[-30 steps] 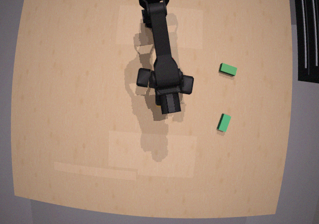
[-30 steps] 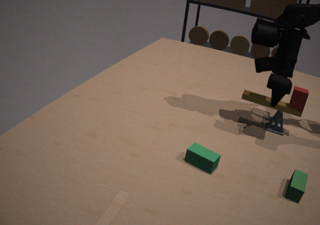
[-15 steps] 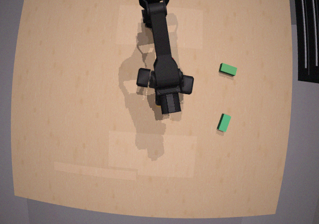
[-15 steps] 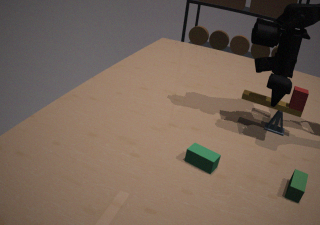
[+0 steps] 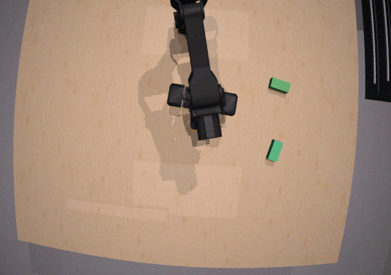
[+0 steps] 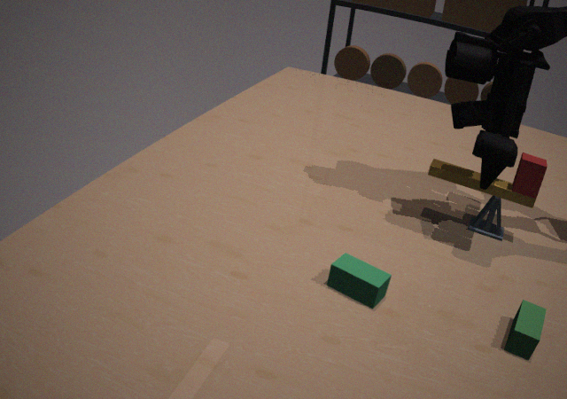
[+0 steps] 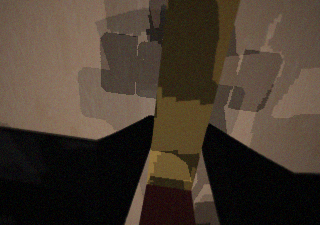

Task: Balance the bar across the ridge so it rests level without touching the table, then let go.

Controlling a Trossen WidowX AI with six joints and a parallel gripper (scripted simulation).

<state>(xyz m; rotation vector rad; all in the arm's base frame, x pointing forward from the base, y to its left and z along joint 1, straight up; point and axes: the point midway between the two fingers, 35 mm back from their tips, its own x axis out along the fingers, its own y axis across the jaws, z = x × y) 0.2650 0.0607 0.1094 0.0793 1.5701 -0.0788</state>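
My gripper tip is now 30 mm past the ridge and 10 mm above it.
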